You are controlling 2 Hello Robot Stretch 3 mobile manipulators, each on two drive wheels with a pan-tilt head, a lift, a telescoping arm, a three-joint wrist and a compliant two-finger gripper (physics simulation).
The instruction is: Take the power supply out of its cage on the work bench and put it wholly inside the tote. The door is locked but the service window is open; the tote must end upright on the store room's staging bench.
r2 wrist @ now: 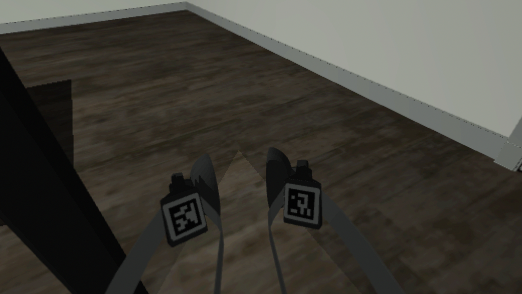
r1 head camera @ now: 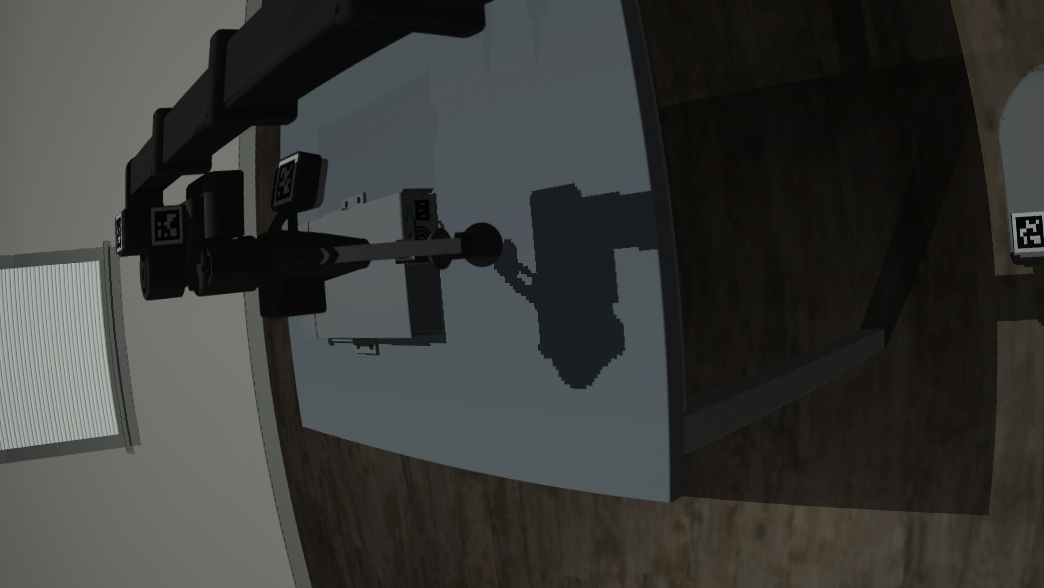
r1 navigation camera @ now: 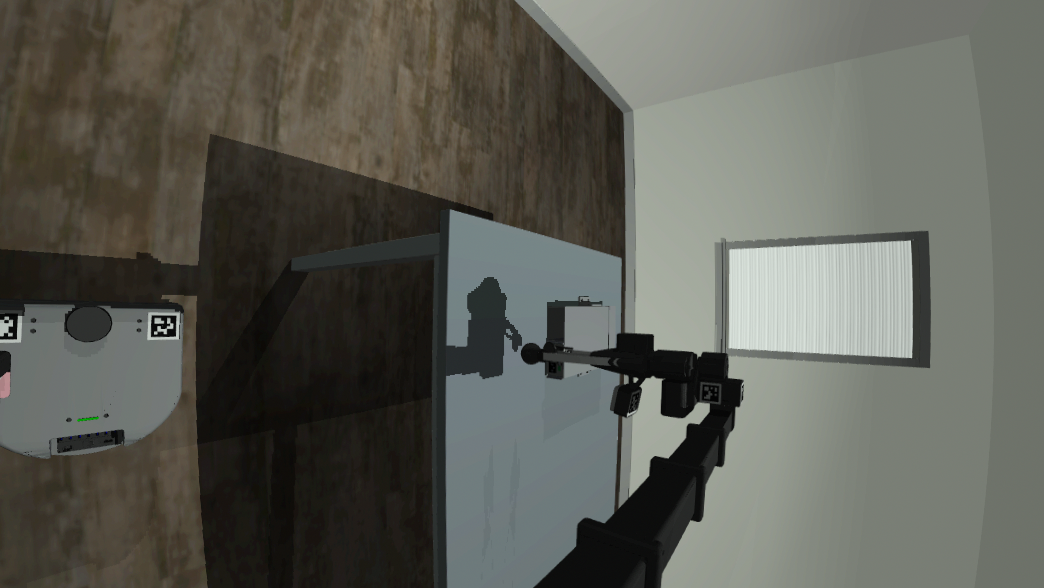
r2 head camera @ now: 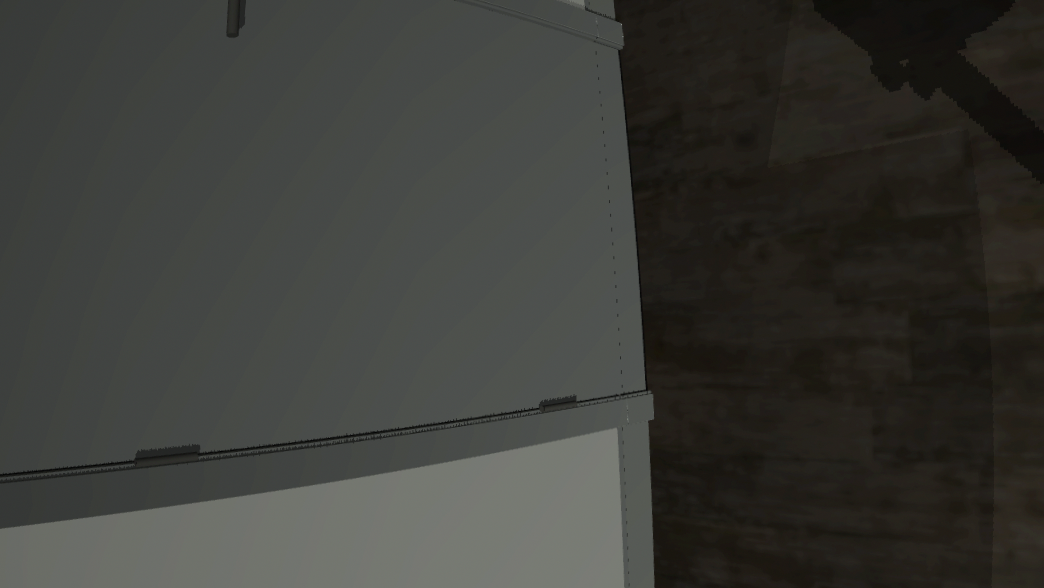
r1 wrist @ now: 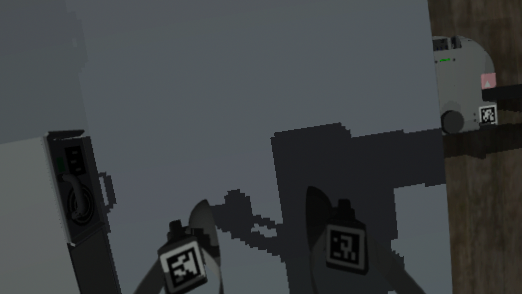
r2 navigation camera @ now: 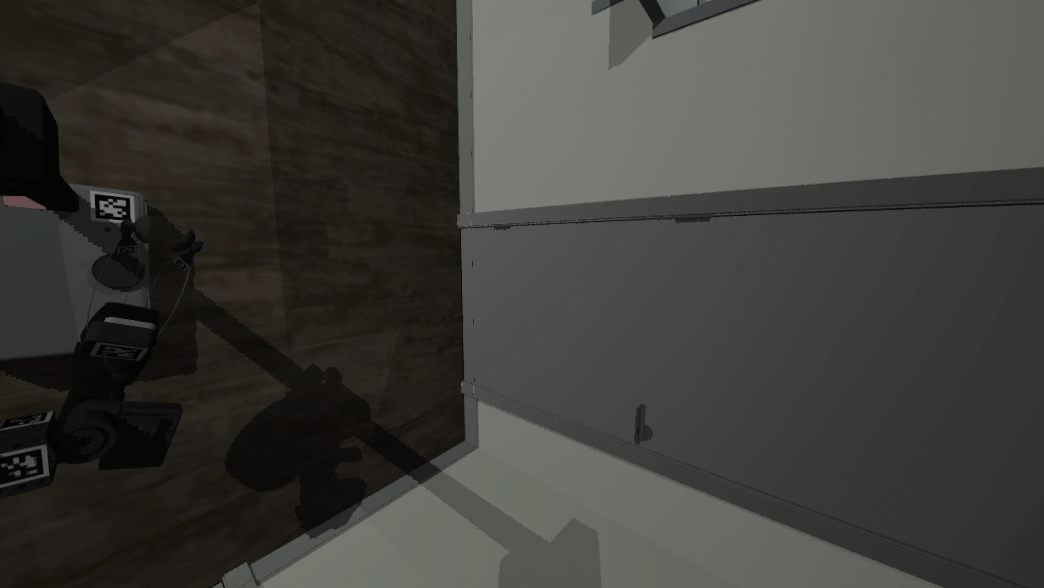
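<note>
The power supply sits inside its light grey cage on the work bench. Its end face shows a socket, a fan and a handle; the rest is hidden by the cage. The r1 gripper is open and empty, above the bench beyond the cage's open end, apart from the handle in the r1 wrist view. The r2 gripper is open and empty above the floor. The closed door stands before r2. The tote does not show.
r1's base stands off the bench's long edge. A blind-covered window is in the wall beyond the bench. A grey frame juts from the wall near the door. r2's base is below its gripper.
</note>
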